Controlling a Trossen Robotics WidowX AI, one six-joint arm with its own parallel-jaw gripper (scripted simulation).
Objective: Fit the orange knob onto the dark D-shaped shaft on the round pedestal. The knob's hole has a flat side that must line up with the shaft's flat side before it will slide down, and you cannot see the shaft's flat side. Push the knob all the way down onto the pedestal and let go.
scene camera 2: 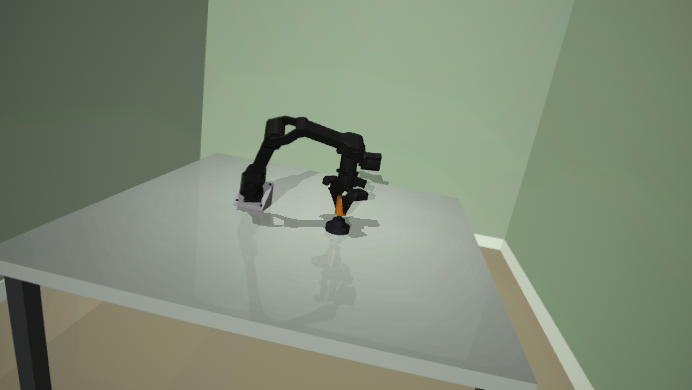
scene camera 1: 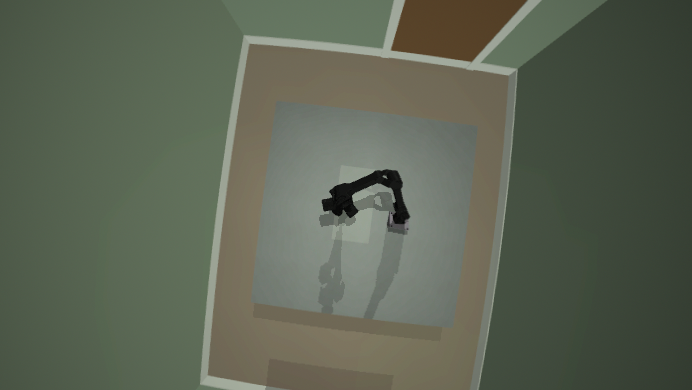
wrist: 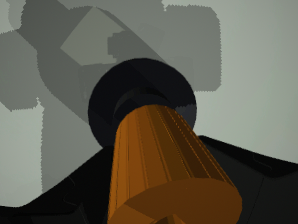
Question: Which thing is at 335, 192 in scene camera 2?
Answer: The gripper.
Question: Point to an orange knob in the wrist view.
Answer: At 159, 163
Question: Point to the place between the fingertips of the gripper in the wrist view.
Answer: At 155, 149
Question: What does the gripper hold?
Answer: An orange knob.
